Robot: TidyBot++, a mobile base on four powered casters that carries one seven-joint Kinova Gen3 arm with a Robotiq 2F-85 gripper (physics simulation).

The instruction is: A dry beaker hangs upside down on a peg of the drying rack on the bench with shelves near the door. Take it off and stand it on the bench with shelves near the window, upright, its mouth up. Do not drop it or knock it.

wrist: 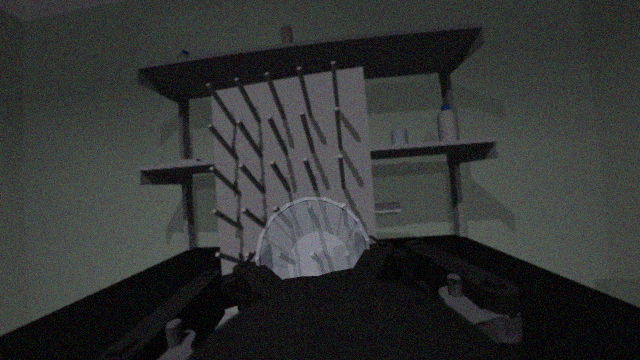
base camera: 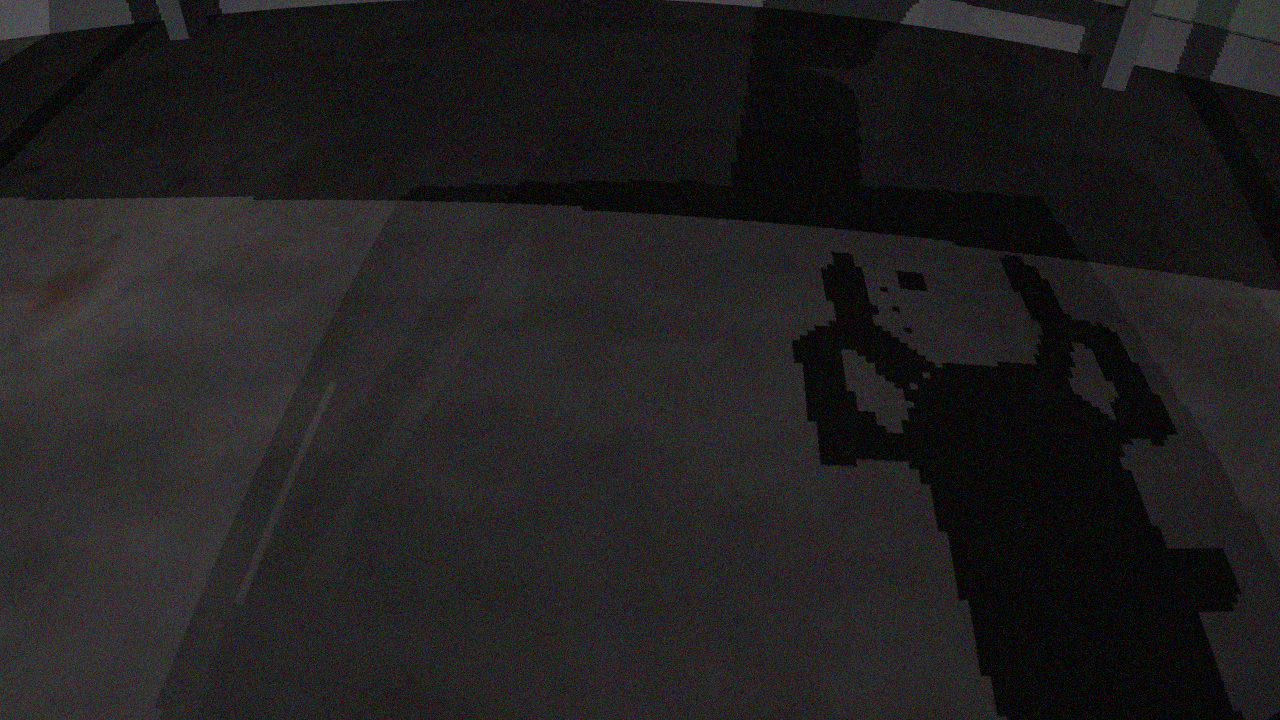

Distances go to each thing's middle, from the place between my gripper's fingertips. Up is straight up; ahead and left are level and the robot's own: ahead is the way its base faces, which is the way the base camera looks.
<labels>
My gripper is now 10 mm past the clear glass beaker [wrist: 311, 236] and 10 mm above it.
</labels>
